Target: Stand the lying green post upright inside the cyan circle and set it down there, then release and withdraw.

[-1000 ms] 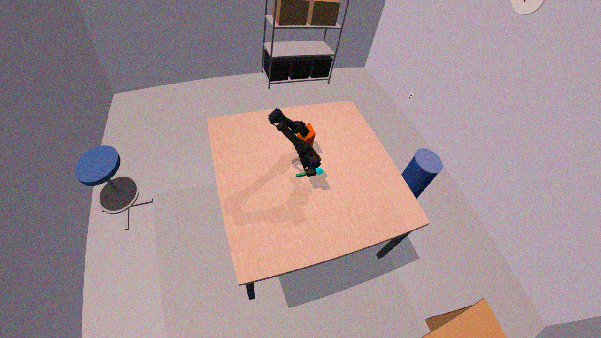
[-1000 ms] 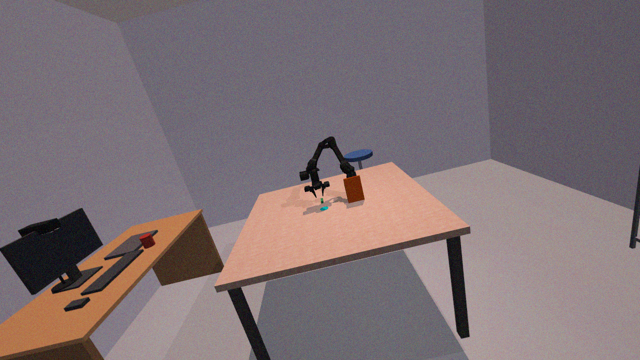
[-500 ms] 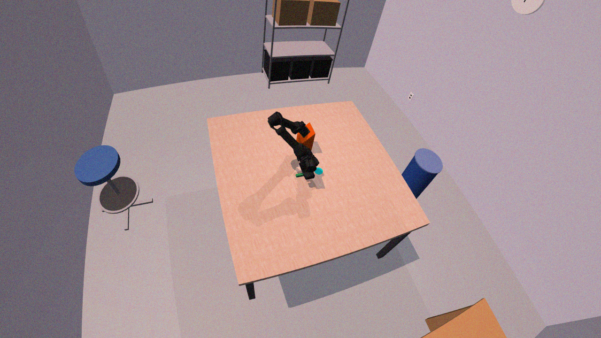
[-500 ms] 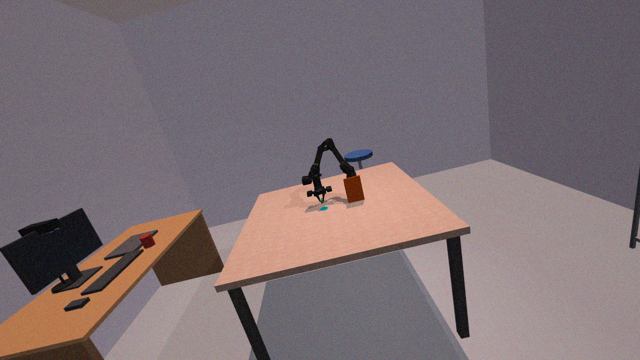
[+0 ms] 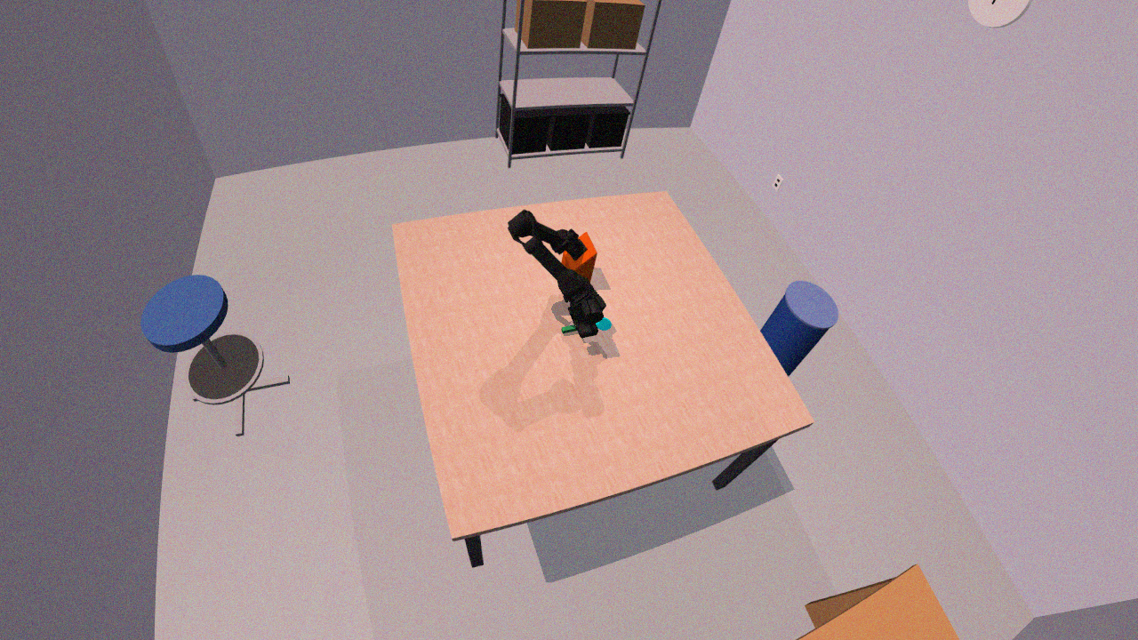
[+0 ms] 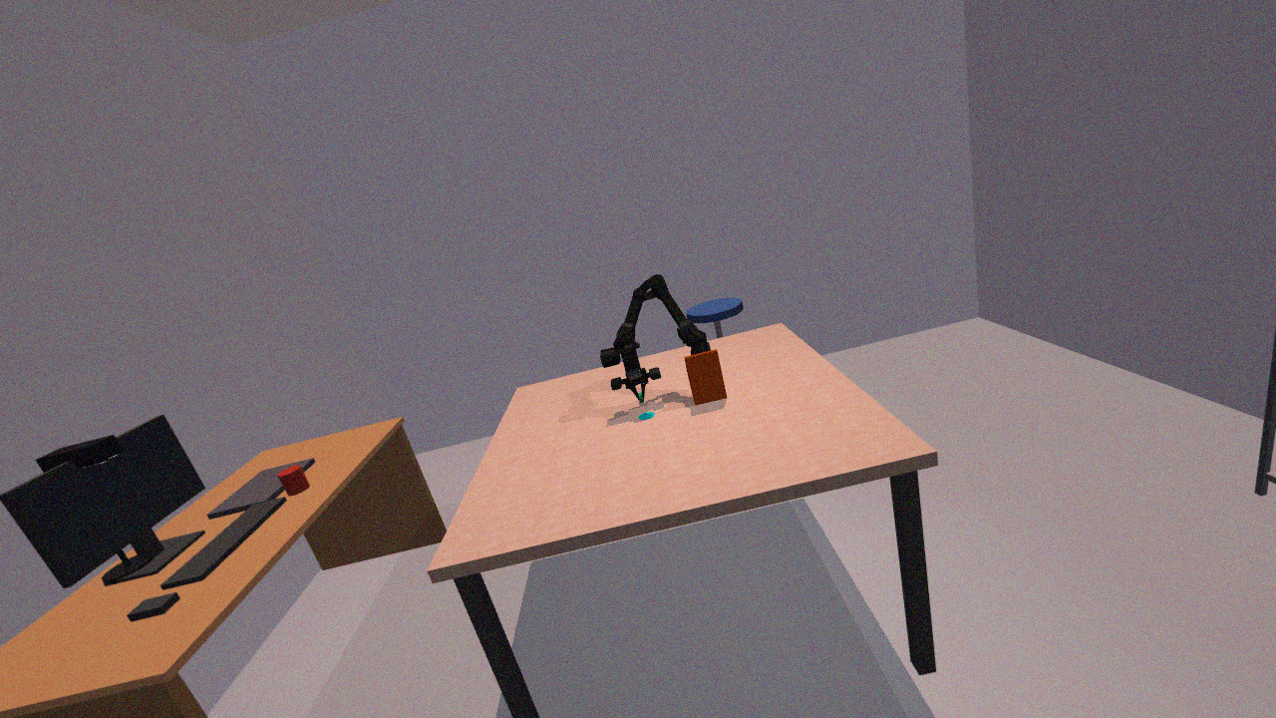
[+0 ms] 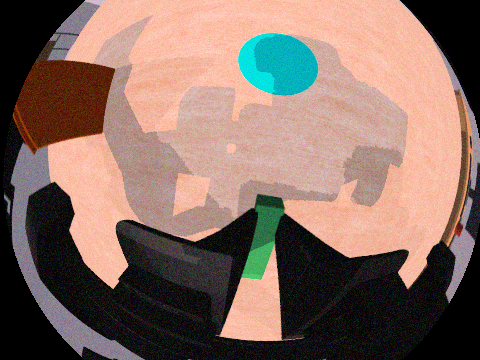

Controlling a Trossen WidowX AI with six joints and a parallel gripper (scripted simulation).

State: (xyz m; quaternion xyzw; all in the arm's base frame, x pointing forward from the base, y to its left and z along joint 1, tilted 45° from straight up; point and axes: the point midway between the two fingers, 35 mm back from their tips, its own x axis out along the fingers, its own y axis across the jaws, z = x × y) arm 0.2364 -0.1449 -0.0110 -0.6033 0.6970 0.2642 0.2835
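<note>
Now: the cyan circle 11 cm to the left of my gripper tip and 2 cm below it. From my gripper tip the other things lie so: green post 2 cm to the right.
</note>
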